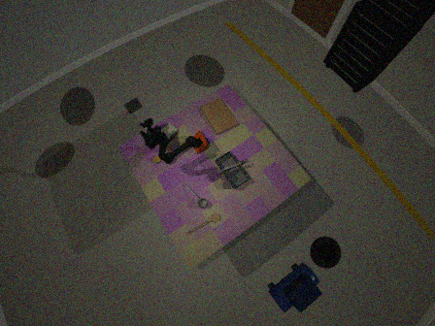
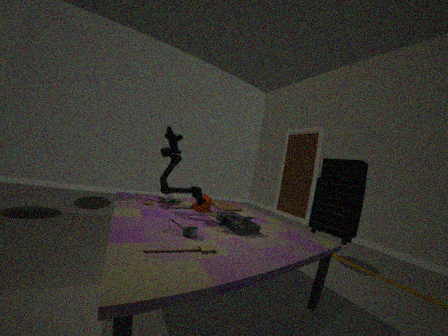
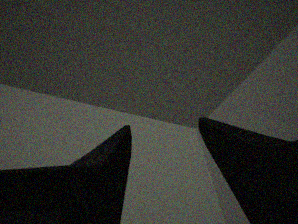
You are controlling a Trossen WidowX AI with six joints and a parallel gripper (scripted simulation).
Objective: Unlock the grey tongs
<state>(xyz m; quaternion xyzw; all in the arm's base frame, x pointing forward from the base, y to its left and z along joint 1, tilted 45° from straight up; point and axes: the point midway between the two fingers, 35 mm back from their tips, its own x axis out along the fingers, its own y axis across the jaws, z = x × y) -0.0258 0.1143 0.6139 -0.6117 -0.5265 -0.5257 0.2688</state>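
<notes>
The yellow lock piece is 550 mm below my gripper tip, 540 mm to the left of it and 390 mm ahead of it. The rest, counted from my gripper tip: white block 610 mm below, 240 mm behind, 160 mm to the left; wooden board 690 mm to the left, 610 mm below, 150 mm behind; roasting tin 590 mm below, 480 mm to the left, 400 mm ahead.
</notes>
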